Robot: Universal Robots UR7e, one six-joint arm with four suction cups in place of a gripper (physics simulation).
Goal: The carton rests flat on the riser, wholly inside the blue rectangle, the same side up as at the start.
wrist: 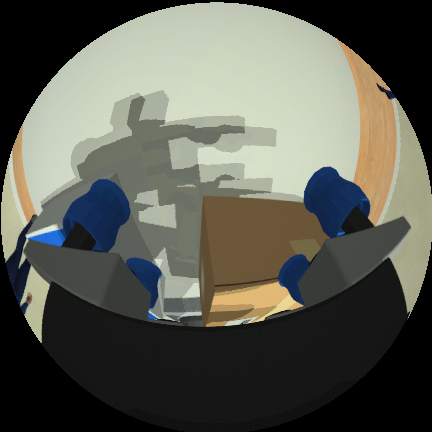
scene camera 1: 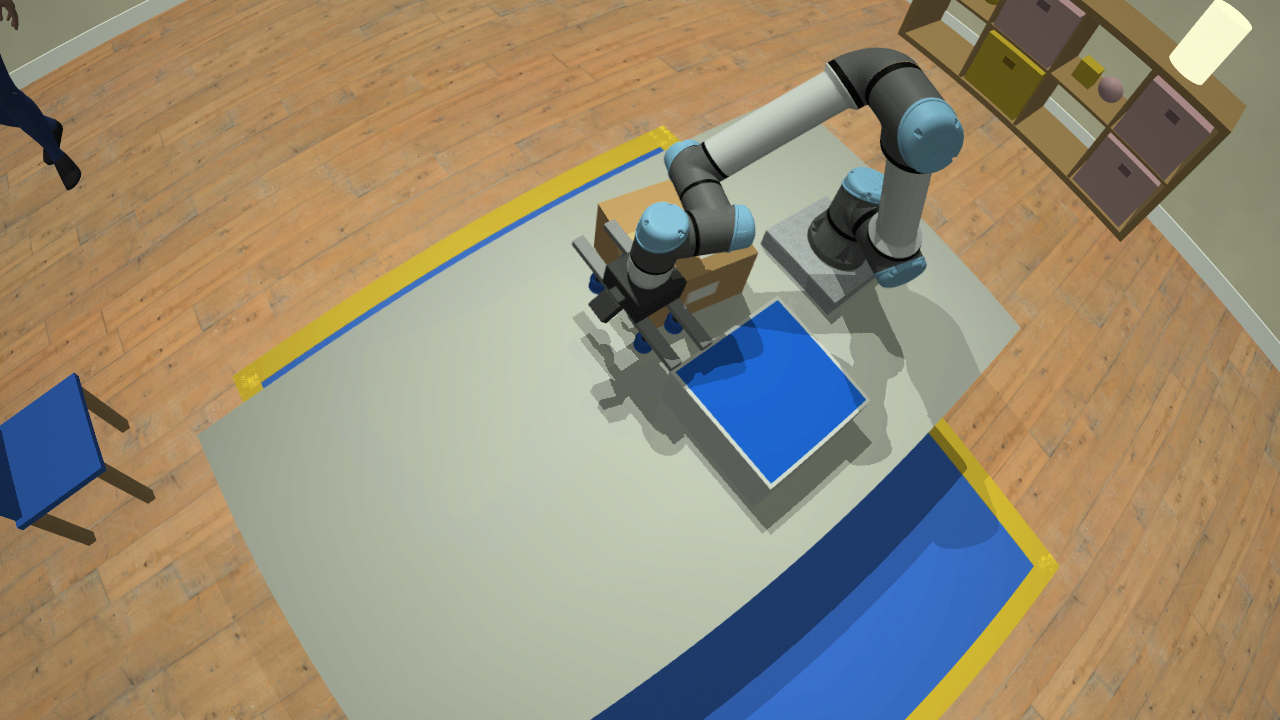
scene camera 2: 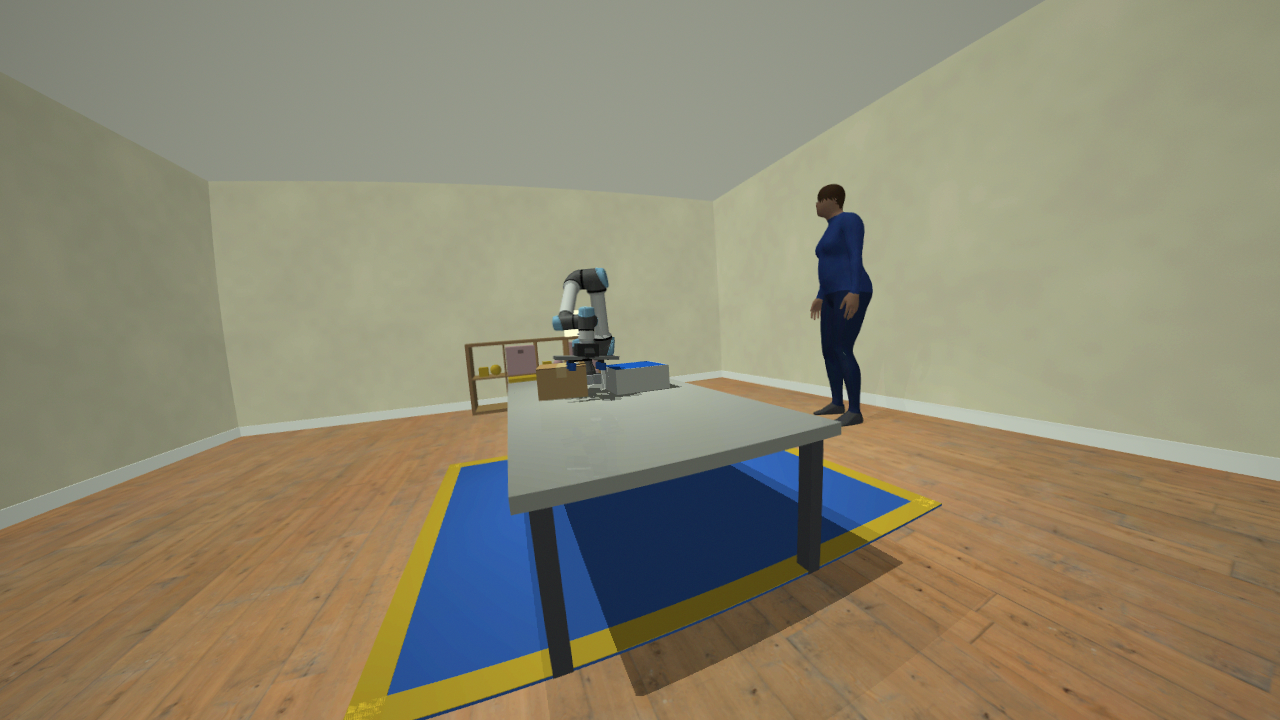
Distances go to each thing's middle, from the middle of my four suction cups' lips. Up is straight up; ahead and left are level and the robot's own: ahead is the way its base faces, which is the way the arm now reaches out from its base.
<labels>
The brown carton (scene camera 1: pixel 712 278) lies 17 cm behind my suction cup, 9 cm to the right of it and 7 cm below it. The rest, counted from my suction cup: riser (scene camera 1: pixel 765 396): 27 cm to the left, 12 cm behind, 9 cm below.
</labels>
